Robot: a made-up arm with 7 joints.
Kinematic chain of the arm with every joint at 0, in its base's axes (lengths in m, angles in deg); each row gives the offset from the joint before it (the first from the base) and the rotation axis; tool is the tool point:
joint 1: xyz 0 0 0 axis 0 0.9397 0.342
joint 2: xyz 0 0 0 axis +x
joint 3: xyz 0 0 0 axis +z
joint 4: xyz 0.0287 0 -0.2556 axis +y
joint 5: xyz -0.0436 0 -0.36 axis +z
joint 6: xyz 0 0 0 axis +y
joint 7: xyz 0 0 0 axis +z
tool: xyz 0 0 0
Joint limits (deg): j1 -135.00..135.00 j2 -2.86..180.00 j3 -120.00..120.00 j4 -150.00..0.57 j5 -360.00..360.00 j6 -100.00..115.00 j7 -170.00..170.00
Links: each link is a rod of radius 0.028 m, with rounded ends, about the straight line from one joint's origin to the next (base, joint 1, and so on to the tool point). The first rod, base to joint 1, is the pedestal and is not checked.
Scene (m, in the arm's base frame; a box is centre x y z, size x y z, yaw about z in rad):
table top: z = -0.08
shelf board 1: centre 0.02 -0.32 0 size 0.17 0.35 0.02 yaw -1.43
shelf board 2: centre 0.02 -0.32 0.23 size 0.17 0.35 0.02 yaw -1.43
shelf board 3: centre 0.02 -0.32 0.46 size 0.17 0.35 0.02 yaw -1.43
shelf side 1: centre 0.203 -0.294 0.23 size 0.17 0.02 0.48 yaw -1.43
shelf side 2: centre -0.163 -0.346 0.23 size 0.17 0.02 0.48 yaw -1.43
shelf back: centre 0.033 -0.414 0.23 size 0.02 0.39 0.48 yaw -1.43
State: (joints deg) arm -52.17 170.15 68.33 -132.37 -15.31 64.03 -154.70
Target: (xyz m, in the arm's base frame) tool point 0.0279 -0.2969 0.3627
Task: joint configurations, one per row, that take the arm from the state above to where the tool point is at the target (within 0.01 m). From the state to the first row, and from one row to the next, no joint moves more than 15 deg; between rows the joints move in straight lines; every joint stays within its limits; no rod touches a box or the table.
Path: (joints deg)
1: -62.62 155.97 57.00 -138.25 -27.75 59.60 -158.09
2: -73.07 141.78 45.67 -144.12 -40.20 55.18 -161.48
3: -83.52 127.60 34.34 -150.00 -52.64 50.75 -164.87
4: -68.89 129.53 38.62 -139.60 -40.20 55.18 -161.48
5: -54.26 131.47 42.90 -129.20 -27.75 59.60 -158.09
6: -39.63 133.40 47.18 -118.80 -15.31 64.03 -154.70
7: -36.34 146.60 48.61 -111.29 -15.31 64.03 -154.70
8: -33.04 159.80 50.04 -103.79 -15.31 64.03 -154.70
9: -29.75 173.00 51.47 -96.28 -15.31 64.03 -154.70

